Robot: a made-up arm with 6 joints. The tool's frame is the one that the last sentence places.
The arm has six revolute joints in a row. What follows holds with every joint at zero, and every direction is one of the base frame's.
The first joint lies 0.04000 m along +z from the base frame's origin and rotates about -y.
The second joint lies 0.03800 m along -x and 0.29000 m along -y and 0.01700 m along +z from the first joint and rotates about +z.
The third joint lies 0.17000 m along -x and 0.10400 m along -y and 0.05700 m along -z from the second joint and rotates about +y.
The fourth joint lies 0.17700 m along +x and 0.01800 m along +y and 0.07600 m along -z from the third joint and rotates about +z.
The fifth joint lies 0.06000 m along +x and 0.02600 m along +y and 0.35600 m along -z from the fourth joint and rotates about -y.
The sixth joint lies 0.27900 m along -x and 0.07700 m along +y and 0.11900 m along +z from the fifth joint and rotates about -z.
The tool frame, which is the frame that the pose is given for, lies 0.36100 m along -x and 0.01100 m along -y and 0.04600 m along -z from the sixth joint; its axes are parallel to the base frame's.
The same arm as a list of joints. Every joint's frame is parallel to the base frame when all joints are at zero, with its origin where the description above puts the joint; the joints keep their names.
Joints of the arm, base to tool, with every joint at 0 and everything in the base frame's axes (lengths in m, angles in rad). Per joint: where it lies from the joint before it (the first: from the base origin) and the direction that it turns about. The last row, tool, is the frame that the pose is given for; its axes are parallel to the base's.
joint 1: axis -y origin 0 0 0.04
joint 2: axis +z origin -0.038 -0.29 0.017
joint 3: axis +y origin -0.17 -0.104 -0.057
joint 4: axis +z origin 0.177 0.018 -0.076
joint 5: axis -y origin 0.06 0.026 -0.356
joint 6: axis -z origin -0.279 0.077 0.119
tool: origin -0.361 -0.011 -0.046

